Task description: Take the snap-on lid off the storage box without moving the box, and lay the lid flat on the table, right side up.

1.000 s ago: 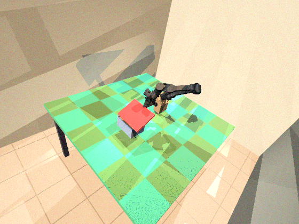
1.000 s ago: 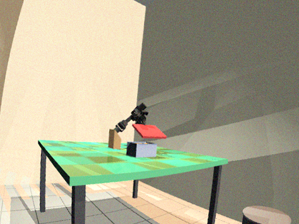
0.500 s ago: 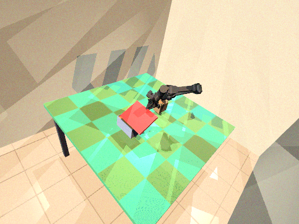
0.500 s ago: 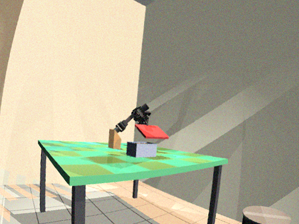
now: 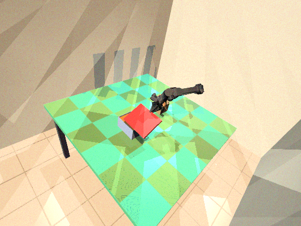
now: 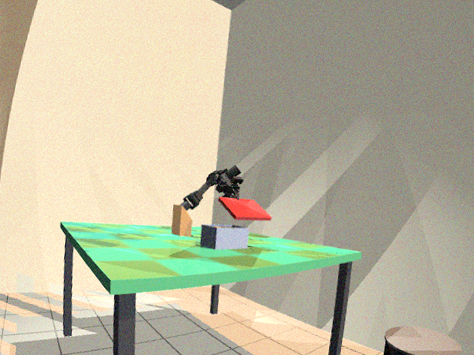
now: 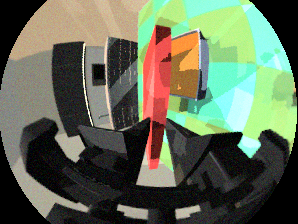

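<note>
Right now the red lid is 7 cm ahead of my gripper tip and 4 cm below it. Also, from my gripper tip: storage box (18 cm below, 11 cm to the right, 7 cm ahead).
</note>
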